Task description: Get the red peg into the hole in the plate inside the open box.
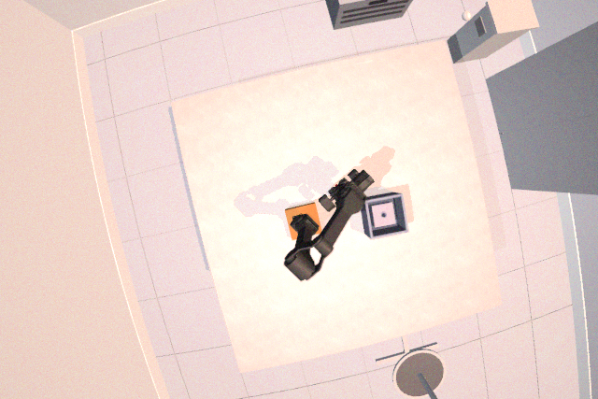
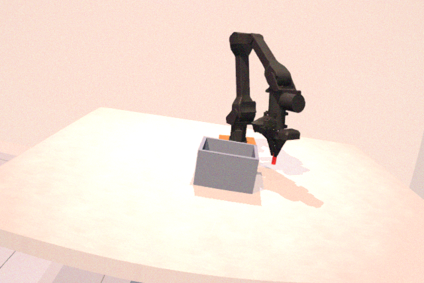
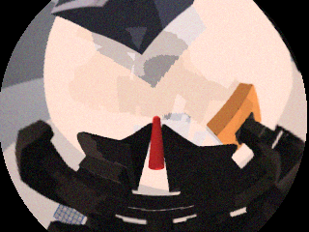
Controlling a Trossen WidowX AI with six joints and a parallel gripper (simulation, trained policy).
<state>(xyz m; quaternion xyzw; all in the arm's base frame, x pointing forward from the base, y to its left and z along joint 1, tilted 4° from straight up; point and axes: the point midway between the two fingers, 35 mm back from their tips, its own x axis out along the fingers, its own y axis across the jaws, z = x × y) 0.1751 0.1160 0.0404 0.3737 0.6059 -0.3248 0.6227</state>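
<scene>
Now: the grey box 17 cm ahead of my gripper tip, 15 cm to the right of it and 2 cm below it. Round my gripper tip: red peg (1 cm above).
</scene>
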